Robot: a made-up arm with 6 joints.
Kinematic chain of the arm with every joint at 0, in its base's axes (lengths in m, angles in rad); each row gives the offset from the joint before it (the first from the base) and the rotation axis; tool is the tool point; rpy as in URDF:
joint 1: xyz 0 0 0.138 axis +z
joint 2: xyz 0 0 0 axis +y
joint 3: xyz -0.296 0 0.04 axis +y
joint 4: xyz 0.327 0 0.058 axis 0.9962 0 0.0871
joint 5: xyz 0 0 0 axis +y
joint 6: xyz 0.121 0 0.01 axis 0.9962 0 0.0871
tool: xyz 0 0 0 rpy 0 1.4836 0
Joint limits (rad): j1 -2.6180..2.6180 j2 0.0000..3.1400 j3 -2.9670..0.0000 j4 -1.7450..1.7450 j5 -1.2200..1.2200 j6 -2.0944..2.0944
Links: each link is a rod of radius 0.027 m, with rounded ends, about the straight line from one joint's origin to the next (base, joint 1, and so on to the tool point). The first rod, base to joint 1, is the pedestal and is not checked.
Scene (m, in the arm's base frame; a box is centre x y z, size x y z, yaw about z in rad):
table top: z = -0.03
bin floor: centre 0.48 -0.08 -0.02 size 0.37 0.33 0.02 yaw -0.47
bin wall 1: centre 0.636 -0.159 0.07 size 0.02 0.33 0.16 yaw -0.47
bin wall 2: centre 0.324 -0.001 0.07 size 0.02 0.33 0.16 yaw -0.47
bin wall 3: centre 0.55 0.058 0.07 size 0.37 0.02 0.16 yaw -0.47
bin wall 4: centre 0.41 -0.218 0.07 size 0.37 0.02 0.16 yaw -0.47
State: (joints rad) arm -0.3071 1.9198 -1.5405 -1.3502 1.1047 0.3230
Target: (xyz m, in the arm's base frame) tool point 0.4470 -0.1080 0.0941
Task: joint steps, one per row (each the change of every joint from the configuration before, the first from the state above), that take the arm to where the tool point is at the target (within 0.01 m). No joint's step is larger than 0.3 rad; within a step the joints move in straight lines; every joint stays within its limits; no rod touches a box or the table.
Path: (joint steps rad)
1: 0.1481 0.0912 0.1604 0.0583 0.0055 0.0000
2: 0.1482 0.0913 0.1605 0.0582 0.0056 0.0000

